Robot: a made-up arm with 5 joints. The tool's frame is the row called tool.
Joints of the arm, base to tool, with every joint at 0 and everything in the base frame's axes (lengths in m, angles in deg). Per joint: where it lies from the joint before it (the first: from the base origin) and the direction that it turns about. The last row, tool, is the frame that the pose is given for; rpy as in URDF.
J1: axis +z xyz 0 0 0.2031
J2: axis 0 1 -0.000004 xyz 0 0 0
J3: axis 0 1 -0.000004 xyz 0.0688 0 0.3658
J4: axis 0 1 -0.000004 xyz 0.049 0 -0.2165
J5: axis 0 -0.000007 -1 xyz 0.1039 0 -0.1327
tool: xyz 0 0 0 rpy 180 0 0
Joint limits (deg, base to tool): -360..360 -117.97..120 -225..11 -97..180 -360..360
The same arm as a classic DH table. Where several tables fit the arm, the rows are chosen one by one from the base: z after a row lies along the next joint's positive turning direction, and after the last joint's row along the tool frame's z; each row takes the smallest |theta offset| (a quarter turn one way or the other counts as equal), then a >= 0, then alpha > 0; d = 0 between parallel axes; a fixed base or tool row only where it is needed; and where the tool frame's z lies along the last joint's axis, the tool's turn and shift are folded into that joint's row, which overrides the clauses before.
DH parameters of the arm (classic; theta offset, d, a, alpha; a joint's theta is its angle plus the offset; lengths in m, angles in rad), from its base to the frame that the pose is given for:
J1: 0 0.2031 0 -1.5708
J2: -1.3849 0 0.3722 0
J3: -0.4085 0 -0.222 0
J4: -1.3482 0 -0.1039 1.5708
J5: 3.1416 0.1327 0 0
Joint limits (rad, base to tool): -6.2832..6.2832 -2.059..2.0944 -3.927..0.192 -1.693..3.1416 -6.2832..6.2832

